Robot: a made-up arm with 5 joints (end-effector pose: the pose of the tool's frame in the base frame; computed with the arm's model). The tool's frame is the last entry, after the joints.
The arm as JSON. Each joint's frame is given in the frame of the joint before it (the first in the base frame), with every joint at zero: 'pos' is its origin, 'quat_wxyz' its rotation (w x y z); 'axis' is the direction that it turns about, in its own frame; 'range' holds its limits. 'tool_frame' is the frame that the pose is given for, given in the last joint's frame.
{
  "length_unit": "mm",
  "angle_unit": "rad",
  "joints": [
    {
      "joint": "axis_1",
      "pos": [
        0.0,
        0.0,
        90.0
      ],
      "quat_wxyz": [
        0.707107,
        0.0,
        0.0,
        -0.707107
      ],
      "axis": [
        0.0,
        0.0,
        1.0
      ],
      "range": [
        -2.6,
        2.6
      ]
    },
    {
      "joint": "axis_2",
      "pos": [
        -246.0,
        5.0,
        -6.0
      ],
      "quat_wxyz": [
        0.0,
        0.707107,
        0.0,
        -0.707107
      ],
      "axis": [
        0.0,
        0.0,
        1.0
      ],
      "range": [
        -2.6,
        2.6
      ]
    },
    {
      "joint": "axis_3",
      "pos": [
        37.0,
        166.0,
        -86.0
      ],
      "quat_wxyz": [
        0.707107,
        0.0,
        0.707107,
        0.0
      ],
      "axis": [
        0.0,
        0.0,
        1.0
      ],
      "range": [
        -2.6,
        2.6
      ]
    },
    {
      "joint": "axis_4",
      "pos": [
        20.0,
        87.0,
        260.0
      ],
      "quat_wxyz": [
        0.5,
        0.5,
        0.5,
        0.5
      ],
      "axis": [
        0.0,
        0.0,
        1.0
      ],
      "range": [
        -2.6,
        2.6
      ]
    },
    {
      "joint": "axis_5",
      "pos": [
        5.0,
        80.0,
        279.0
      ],
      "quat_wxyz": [
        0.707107,
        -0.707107,
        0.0,
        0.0
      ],
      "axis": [
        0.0,
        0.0,
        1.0
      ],
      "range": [
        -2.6,
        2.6
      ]
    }
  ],
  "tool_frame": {
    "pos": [
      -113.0,
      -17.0,
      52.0
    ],
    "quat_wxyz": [
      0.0,
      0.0,
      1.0,
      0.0
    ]
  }
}
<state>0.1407 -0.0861 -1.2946 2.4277 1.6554</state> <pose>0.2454 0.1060 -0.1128 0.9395 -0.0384 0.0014 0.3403</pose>
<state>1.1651 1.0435 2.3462 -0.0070 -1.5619</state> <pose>-0.5092 -0.3144 0.0811 -0.4095 0.2804 0.1631 0.8527</pose>
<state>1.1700 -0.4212 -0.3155 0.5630 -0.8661</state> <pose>0.0773 0.0883 -0.2686 0.0816 -0.4596 0.8231 0.3236</pose>
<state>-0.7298 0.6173 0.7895 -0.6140 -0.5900</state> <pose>-0.4113 0.4249 -0.0597 0.3263 0.4215 -0.4363 0.7249</pose>
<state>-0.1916 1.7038 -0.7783 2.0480 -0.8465</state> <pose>-0.1531 0.0235 0.1186 0.2356 -0.3171 0.1853 0.8998</pose>
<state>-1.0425 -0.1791 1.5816 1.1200 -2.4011</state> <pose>-0.0044 0.3328 -0.4000 -0.3720 0.3826 -0.1412 0.8338</pose>
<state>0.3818 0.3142 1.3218 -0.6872 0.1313</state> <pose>-0.6394 -0.0784 -0.2016 0.0139 0.3954 -0.5119 0.7625</pose>
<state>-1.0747 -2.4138 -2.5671 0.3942 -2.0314</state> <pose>0.3864 -0.1260 0.4075 0.2937 -0.8069 -0.4746 0.1931</pose>
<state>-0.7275 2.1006 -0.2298 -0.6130 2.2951</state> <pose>-0.2754 -0.0988 0.5323 -0.6303 0.7423 -0.2056 0.0968</pose>
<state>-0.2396 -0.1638 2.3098 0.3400 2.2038</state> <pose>-0.1520 0.5594 -0.4192 -0.0391 0.1229 0.6793 0.7224</pose>
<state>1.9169 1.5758 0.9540 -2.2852 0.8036</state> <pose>-0.0268 -0.2740 0.7024 0.7798 -0.3297 0.5308 0.0380</pose>
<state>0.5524 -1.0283 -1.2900 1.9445 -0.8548</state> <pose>0.0985 0.1822 0.0393 -0.1429 0.8272 -0.4547 0.2975</pose>
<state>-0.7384 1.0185 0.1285 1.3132 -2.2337</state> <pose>-0.3340 0.2485 0.0214 -0.1510 0.0464 0.6526 0.7410</pose>
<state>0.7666 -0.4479 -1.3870 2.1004 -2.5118</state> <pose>0.0075 0.2701 -0.1639 0.2611 0.8328 -0.1947 0.4475</pose>
